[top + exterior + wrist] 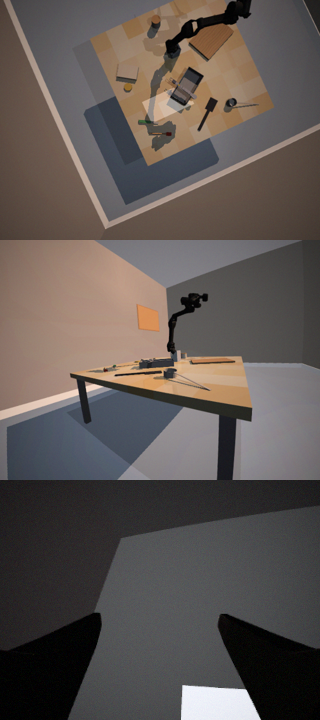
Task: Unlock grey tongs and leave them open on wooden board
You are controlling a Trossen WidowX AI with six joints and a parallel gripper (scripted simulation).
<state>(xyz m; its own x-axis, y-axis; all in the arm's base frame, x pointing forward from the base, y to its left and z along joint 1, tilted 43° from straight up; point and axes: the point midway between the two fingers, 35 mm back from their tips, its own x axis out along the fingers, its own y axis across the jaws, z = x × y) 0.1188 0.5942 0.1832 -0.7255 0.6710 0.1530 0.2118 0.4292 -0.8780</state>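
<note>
My gripper tip is 580 mm above the yellow slider, 460 mm to the left of it and 240 mm short of it. Also, from my gripper tip: roasting tin (620 mm below, 390 mm to the right, 280 mm ahead); then wooden board (640 mm below, 50 mm to the left, 10 mm ahead); then black spatula (650 mm below, 580 mm ahead, 340 mm to the right).
</note>
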